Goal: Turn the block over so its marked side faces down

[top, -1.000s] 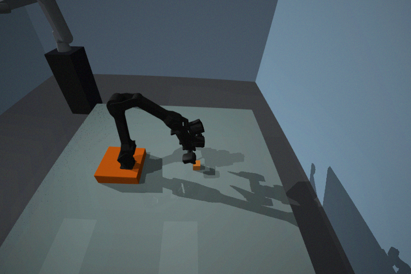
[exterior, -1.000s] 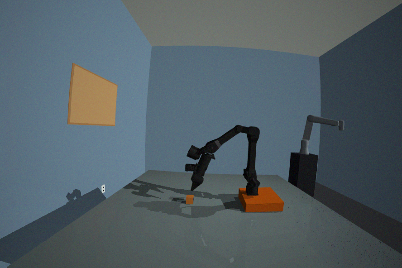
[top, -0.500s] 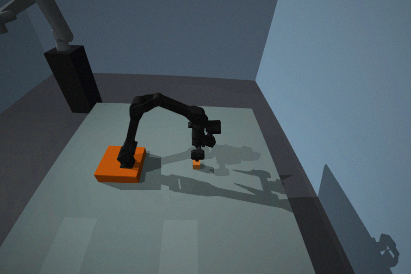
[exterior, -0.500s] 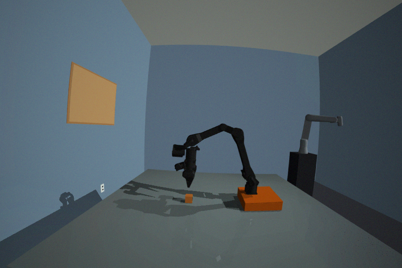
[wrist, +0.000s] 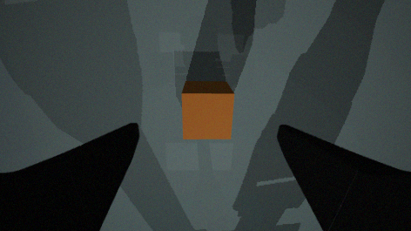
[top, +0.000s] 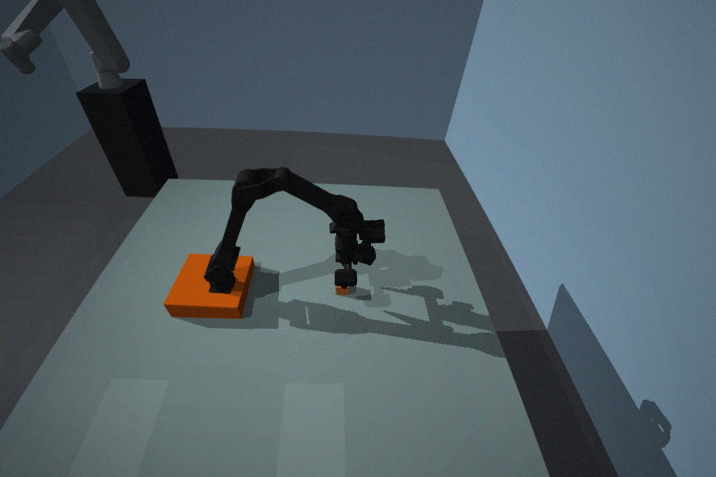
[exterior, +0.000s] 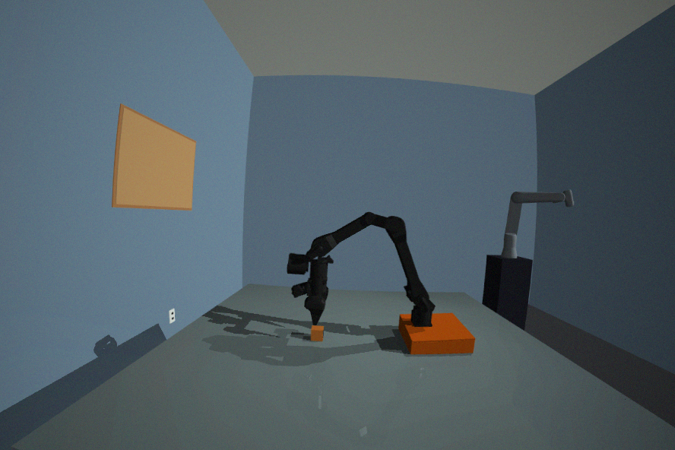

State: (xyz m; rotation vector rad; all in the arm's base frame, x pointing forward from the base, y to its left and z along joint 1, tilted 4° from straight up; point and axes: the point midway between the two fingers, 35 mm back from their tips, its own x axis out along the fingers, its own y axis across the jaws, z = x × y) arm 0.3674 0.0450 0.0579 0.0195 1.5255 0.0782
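The orange block lies 1 cm behind my gripper tip and 5 cm below it.
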